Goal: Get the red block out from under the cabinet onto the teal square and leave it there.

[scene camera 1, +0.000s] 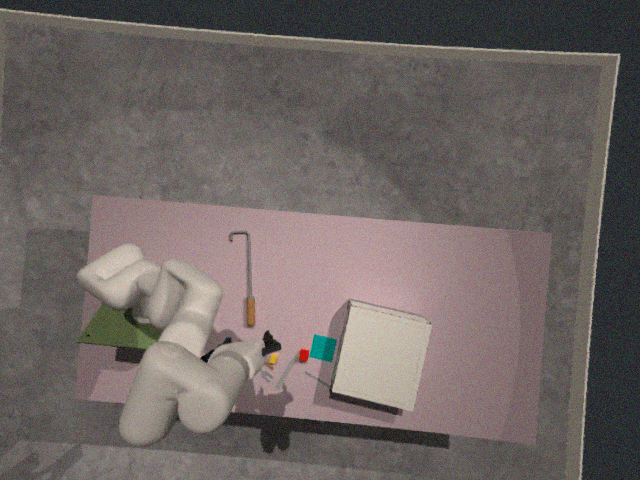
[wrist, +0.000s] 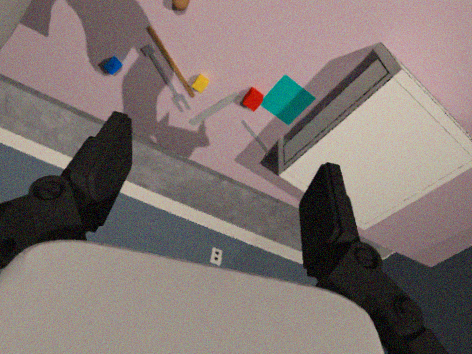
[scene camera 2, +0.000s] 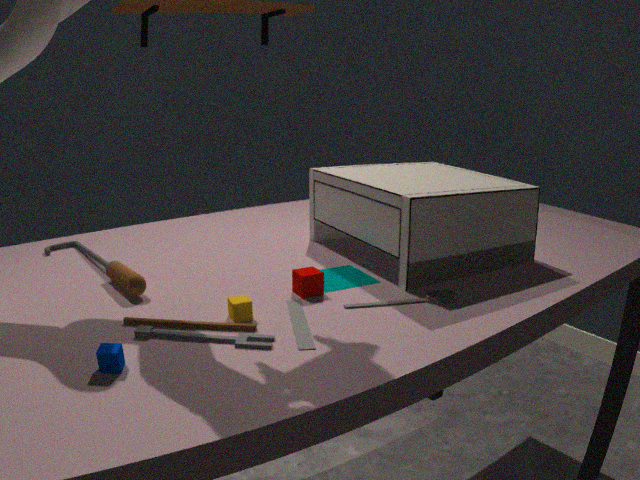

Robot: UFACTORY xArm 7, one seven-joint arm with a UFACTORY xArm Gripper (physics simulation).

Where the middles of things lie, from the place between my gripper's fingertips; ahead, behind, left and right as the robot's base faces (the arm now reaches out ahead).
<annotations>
I see my gripper 17 cm past the hooked grey rod (scene camera 2: 135, 284), 5 cm to the right of it and 51 cm above it. Also, from my hand: teal square (scene camera 2: 338, 278): 20 cm ahead, 17 cm to the right, 53 cm below; then brown stick (scene camera 2: 127, 320): 6 cm behind, 24 cm to the right, 53 cm below; then red block (scene camera 2: 308, 282): 13 cm ahead, 20 cm to the right, 51 cm below.
</annotations>
